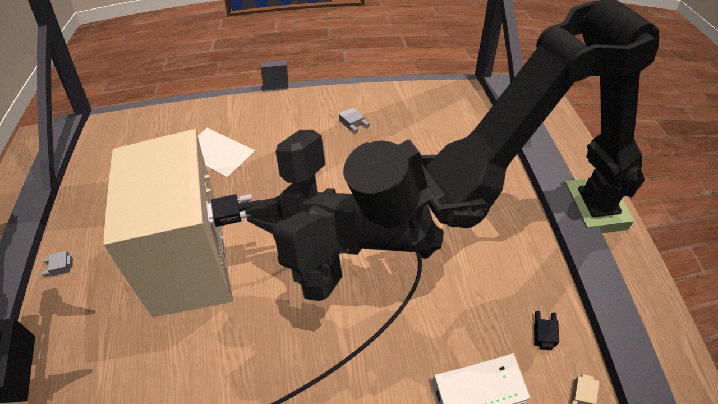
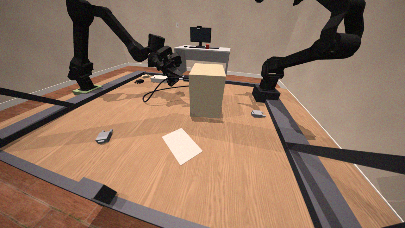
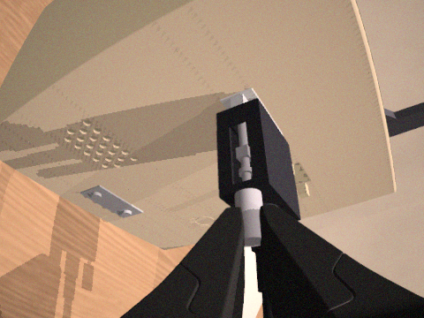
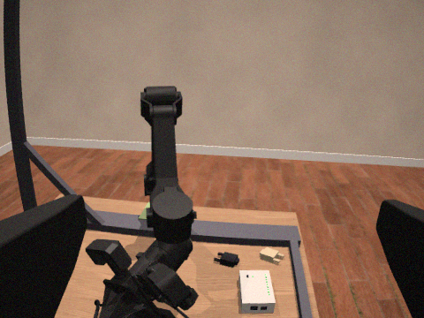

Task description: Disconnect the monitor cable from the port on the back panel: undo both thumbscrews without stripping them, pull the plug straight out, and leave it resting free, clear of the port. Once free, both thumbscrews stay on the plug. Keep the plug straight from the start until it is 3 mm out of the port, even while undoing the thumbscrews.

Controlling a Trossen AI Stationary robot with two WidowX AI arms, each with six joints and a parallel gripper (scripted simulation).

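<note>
The black monitor plug lies 3 cm behind my left hand, 4 cm to the right of it and 1 cm below it. Round my left hand: white device: 25 cm ahead, 17 cm to the left, 12 cm below; then white sheet: 28 cm behind, 6 cm to the right, 13 cm below; then beige box: 6 cm behind, 13 cm to the right, 4 cm below.
</note>
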